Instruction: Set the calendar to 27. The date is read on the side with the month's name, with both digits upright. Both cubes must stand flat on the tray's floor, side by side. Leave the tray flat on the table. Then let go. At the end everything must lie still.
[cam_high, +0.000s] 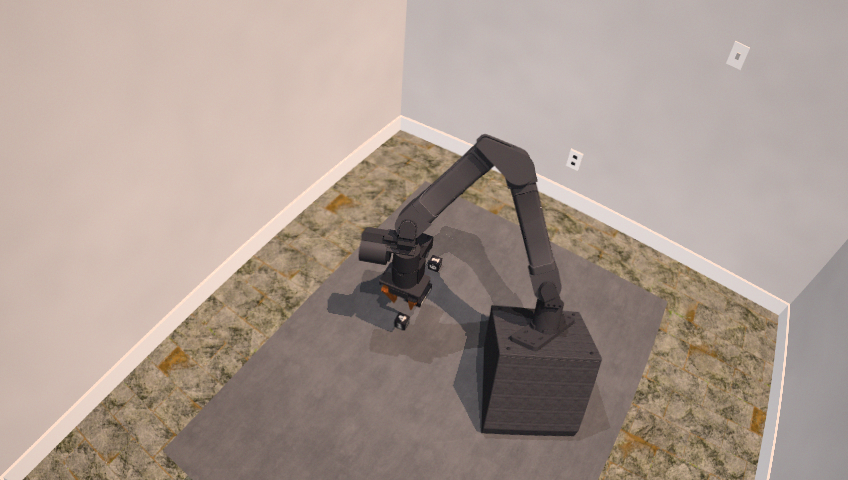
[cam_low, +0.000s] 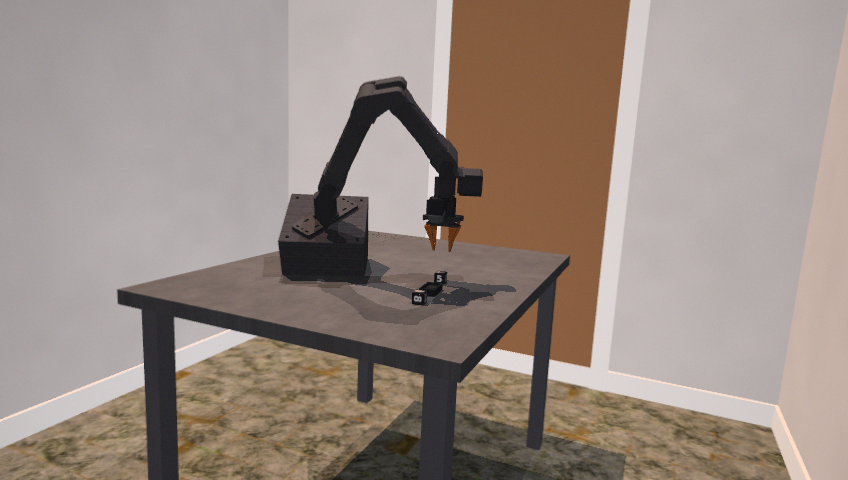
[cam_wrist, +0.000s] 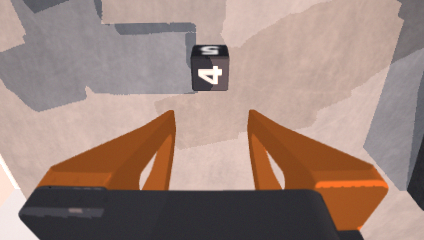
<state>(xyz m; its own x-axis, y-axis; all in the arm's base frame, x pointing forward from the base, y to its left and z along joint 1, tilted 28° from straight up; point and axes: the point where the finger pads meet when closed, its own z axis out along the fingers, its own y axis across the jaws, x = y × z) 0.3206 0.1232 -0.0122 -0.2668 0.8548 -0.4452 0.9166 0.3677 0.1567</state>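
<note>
Now: hand 8 cm above the black cube. The rest, counted from my hand: black digit cube (6 cm ahead, 21 cm to the right, 8 cm below); then black tray (3 cm ahead, 10 cm to the right, 9 cm below).
</note>
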